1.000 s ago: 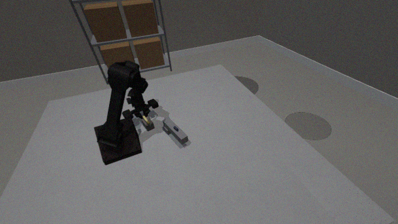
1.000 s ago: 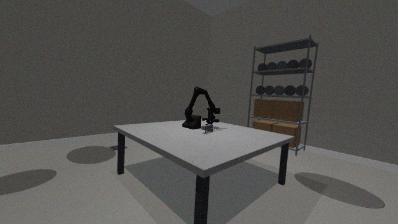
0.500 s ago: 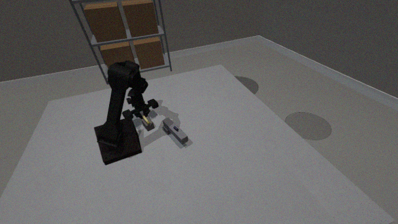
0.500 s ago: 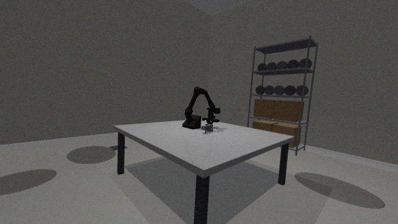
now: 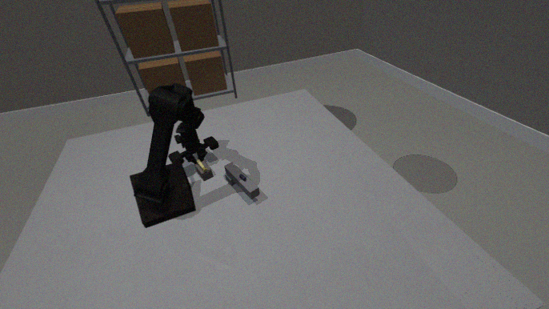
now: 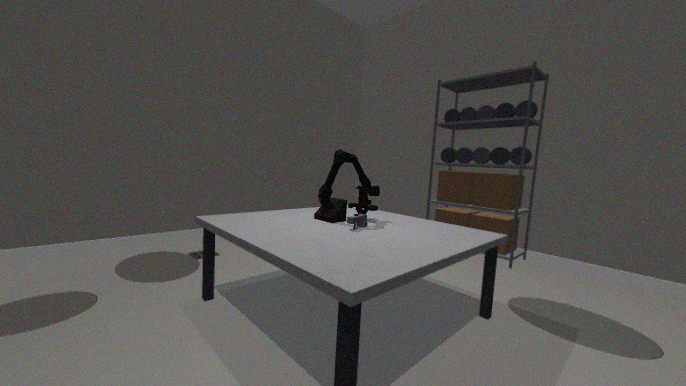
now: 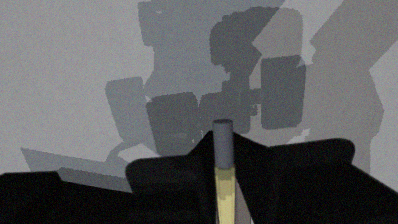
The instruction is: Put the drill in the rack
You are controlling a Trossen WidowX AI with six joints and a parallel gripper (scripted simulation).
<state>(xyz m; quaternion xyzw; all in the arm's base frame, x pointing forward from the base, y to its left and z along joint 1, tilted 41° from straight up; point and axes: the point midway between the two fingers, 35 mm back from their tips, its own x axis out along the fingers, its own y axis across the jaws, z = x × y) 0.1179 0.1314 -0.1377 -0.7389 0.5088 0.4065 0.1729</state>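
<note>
Right now my gripper tip is 10 mm short of the drill, 40 mm to the left of it and 40 mm below it. Round my gripper tip: grey holder block (160 mm ahead, 170 mm to the right, 40 mm above); then rack (20 mm ahead, 50 mm to the right, 10 mm above); then blue key (170 mm ahead, 190 mm to the right, 50 mm above).
</note>
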